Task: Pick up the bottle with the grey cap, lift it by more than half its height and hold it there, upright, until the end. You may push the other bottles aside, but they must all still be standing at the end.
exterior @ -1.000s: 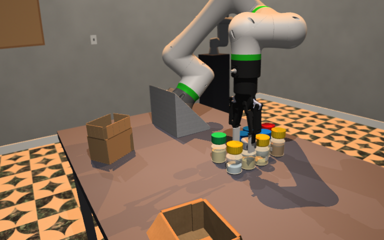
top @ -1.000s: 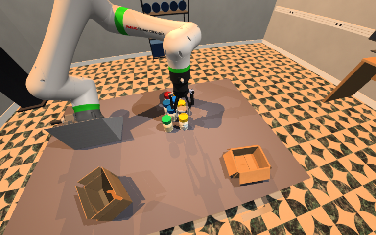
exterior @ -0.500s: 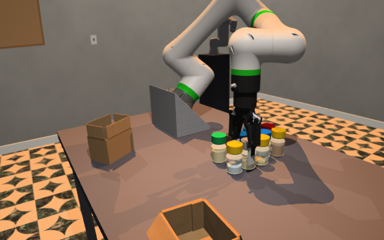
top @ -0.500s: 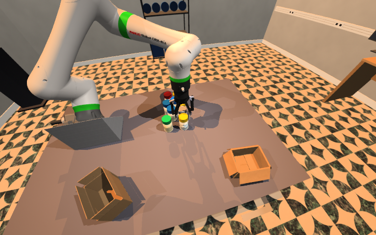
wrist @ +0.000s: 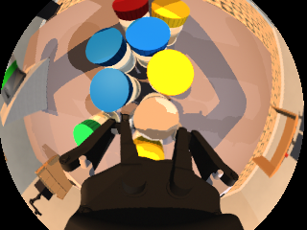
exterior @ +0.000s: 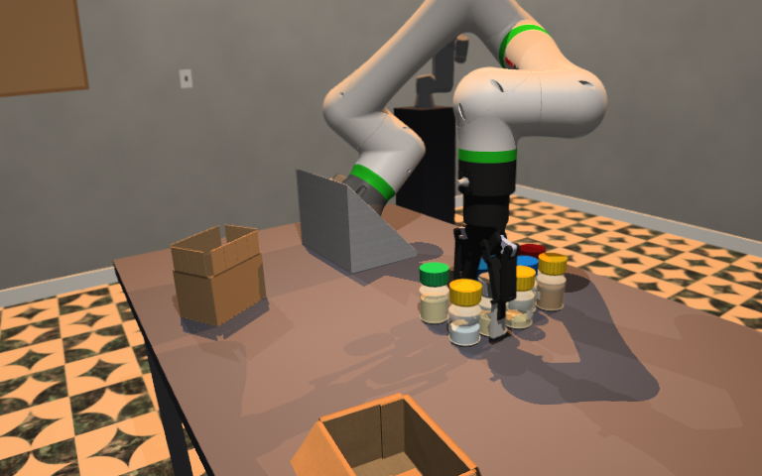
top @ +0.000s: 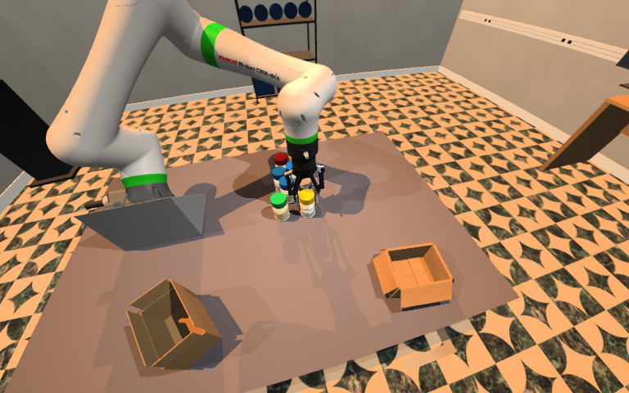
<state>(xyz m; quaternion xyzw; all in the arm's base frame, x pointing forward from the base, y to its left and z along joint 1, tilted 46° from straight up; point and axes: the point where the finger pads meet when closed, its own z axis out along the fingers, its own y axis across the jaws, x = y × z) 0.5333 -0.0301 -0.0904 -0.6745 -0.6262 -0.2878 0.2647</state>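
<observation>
Now: the yellow-capped bottle 4 cm to the right of my hand and 1 cm behind it. Also, from my hand: brown box 42 cm behind, 32 cm to the right, 2 cm above; then red-capped bottle 20 cm to the left, 5 cm behind.
</observation>
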